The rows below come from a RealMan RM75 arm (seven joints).
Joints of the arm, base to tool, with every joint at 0 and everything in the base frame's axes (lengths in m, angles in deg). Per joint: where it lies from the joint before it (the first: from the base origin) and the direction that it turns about. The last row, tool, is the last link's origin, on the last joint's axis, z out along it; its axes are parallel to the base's.
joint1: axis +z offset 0 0 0.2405
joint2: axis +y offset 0 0 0
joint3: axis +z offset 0 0 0.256
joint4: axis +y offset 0 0 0
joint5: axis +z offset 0 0 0.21
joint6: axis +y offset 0 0 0
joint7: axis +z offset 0 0 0.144
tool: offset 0 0 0
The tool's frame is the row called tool.
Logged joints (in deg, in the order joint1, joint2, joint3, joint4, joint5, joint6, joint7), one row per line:
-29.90 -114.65 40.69 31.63 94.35 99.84 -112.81
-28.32 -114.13 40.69 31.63 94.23 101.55 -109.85
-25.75 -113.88 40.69 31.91 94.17 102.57 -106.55
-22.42 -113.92 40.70 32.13 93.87 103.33 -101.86
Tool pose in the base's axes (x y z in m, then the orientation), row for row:
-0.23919 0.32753 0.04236 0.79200 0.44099 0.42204 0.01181
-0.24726 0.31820 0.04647 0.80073 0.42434 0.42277 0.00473
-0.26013 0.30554 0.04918 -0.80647 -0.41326 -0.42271 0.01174
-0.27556 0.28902 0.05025 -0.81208 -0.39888 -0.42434 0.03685
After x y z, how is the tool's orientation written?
As a quaternion, x y z w.
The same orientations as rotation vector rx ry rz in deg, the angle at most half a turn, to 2 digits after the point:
141.50 78.79 75.40
143.70 76.15 75.87
-144.09 -73.84 -75.52
-142.84 -70.16 -74.64

